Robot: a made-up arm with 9 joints. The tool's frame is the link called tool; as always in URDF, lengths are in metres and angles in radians.
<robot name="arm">
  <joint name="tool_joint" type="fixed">
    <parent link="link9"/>
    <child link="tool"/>
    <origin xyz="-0.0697 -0.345 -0.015" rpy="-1.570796 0 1.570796"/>
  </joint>
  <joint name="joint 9" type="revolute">
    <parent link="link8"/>
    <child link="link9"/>
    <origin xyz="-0.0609 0.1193 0.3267" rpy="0 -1.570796 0"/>
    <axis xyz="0 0 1"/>
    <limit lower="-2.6" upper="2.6"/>
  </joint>
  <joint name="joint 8" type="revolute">
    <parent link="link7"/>
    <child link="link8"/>
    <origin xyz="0.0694 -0.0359 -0.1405" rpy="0 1.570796 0"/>
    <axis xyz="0 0 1"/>
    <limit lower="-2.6" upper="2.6"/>
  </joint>
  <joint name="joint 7" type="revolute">
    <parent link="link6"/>
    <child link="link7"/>
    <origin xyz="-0.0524 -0.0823 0.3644" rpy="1.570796 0 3.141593"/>
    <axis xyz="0 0 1"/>
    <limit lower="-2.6" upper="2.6"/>
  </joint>
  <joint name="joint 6" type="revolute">
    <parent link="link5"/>
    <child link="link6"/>
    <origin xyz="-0.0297 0.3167 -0.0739" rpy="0 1.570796 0"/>
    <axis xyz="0 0 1"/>
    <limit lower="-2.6" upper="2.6"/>
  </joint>
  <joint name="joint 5" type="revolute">
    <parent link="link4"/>
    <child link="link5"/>
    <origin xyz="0.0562 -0.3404 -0.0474" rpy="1.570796 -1.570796 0"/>
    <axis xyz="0 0 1"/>
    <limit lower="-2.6" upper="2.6"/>
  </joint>
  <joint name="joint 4" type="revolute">
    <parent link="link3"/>
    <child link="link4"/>
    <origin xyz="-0.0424 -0.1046 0.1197" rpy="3.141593 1.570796 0"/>
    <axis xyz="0 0 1"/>
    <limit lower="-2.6" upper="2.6"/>
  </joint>
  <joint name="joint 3" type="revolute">
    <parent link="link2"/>
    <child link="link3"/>
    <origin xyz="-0.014 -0.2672 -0.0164" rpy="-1.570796 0 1.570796"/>
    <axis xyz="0 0 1"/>
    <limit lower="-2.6" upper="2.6"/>
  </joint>
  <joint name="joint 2" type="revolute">
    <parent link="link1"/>
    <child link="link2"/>
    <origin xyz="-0.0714 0.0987 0.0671" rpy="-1.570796 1.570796 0"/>
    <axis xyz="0 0 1"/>
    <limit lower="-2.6" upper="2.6"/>
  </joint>
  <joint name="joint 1" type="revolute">
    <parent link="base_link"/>
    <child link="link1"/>
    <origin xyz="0 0 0.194" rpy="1.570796 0 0"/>
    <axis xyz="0 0 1"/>
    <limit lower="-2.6" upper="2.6"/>
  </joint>
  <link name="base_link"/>
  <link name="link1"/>
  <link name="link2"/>
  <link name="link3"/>
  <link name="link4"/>
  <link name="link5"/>
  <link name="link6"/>
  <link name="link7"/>
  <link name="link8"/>
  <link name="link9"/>
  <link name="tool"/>
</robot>
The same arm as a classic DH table. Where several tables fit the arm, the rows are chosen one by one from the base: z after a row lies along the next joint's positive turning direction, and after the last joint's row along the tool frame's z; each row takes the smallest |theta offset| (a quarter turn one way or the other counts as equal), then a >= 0, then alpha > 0; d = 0 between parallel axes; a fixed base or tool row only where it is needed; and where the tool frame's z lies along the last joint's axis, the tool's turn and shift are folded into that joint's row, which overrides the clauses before.
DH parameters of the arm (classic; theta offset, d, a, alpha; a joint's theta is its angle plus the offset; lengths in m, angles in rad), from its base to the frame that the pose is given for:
base (fixed): 0.0000 0.1940 0.0000 1.5708
joint 1: 0.0000 0.0671 -0.0714 -1.5708
joint 2: 0.0000 0.0823 0.2672 1.5708
joint 3: 1.5708 0.1337 0.1046 1.5708
joint 4: -1.5708 -0.0050 0.0562 1.5708
joint 5: 0.0000 0.2665 -0.3167 -1.5708
joint 6: -1.5708 0.3347 0.0524 1.5708
joint 7: -1.5708 -0.2228 0.0359 -1.5708
joint 8: 0.0000 0.3961 -0.1193 1.5708
joint 9: 0.0000 0.0459 0.3450 1.5708
tool (fixed): -3.1416 0.0697 0.0000 0.0000
Joint limits (rad, base to tool): -2.6000..2.6000 -2.6000..2.6000 -2.6000..2.6000 -2.6000..2.6000 -2.6000..2.6000 -2.6000..2.6000 -2.6000..2.6000 -2.6000..2.6000 -2.6000..2.6000

